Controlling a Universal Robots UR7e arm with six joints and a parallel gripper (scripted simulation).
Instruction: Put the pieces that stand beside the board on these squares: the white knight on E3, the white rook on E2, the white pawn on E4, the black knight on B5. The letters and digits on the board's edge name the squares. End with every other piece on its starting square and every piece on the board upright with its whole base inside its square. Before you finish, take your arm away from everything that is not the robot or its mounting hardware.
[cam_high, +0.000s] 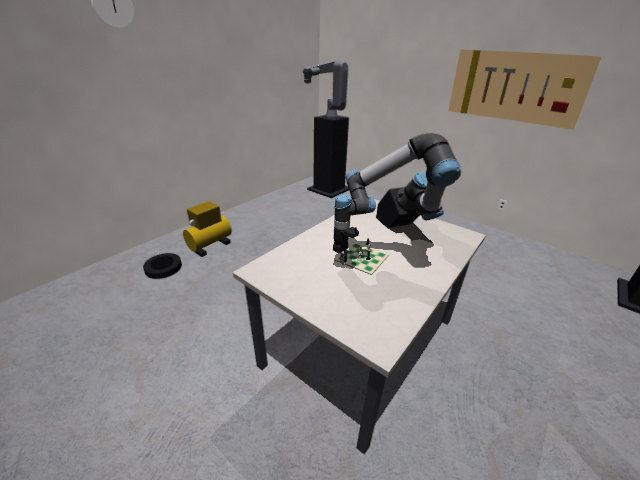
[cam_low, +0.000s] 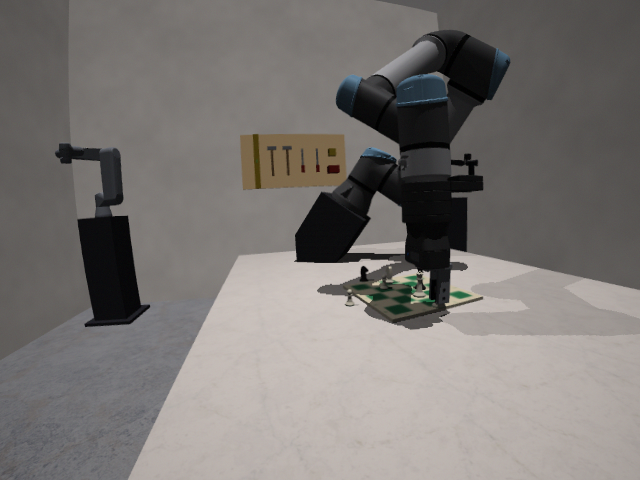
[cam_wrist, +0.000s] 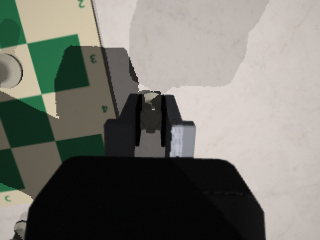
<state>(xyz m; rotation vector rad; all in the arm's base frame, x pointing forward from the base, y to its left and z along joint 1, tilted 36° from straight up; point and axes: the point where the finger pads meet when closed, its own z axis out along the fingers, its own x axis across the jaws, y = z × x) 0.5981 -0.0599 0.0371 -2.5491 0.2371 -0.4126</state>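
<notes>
Right now my hand is 140 mm past the cream chessboard, 20 mm to the right of it and 50 mm above it.
</notes>
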